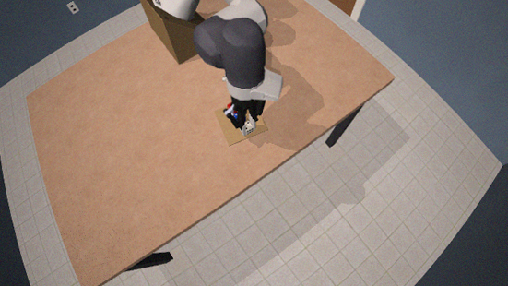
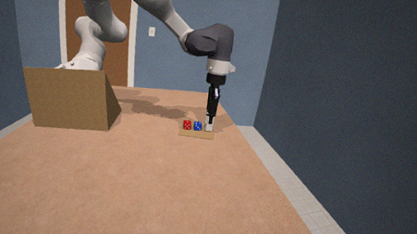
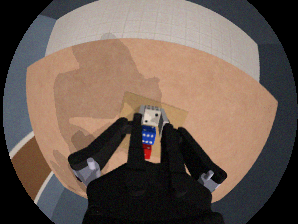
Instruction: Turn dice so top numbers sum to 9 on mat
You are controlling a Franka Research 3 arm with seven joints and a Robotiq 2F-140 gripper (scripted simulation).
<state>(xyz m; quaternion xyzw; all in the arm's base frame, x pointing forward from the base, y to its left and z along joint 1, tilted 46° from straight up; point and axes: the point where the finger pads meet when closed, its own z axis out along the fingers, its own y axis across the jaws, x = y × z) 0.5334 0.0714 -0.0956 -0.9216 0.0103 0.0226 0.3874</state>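
Now: hand 2 cm above the white die. From my hand the other things lie so: blue die 5 cm behind, 2 cm below; tan mat 5 cm behind, 4 cm below; red die 9 cm behind, 2 cm below.
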